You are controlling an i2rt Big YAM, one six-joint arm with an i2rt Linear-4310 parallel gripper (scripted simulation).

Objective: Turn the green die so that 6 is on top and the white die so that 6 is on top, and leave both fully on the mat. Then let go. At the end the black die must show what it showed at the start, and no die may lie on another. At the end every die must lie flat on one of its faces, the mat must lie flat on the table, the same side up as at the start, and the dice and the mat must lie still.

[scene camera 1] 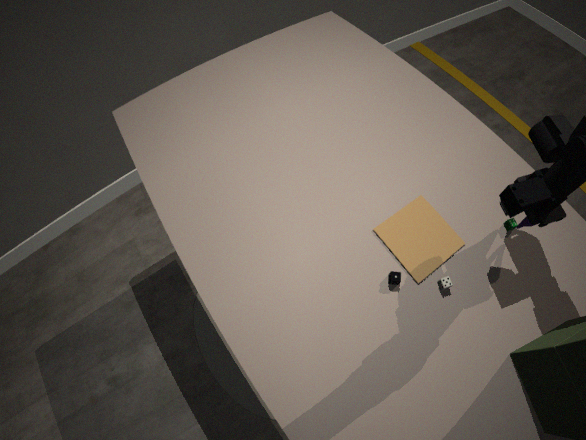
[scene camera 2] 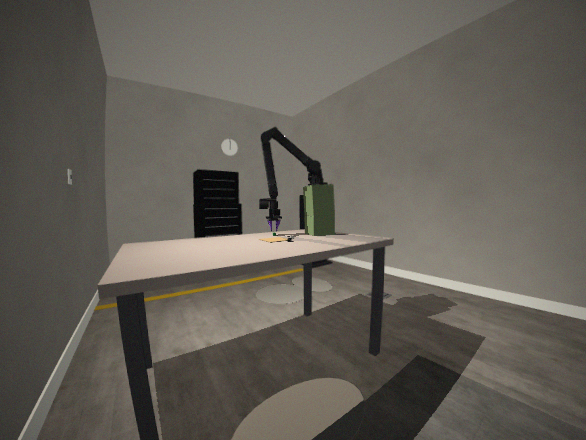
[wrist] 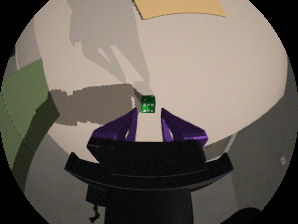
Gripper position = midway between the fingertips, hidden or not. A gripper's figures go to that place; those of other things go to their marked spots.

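Labels:
A tan mat (scene camera 1: 421,240) is 680 mm from the lens. My gripper (scene camera 1: 515,220), for its part, is 770 mm from the lens.

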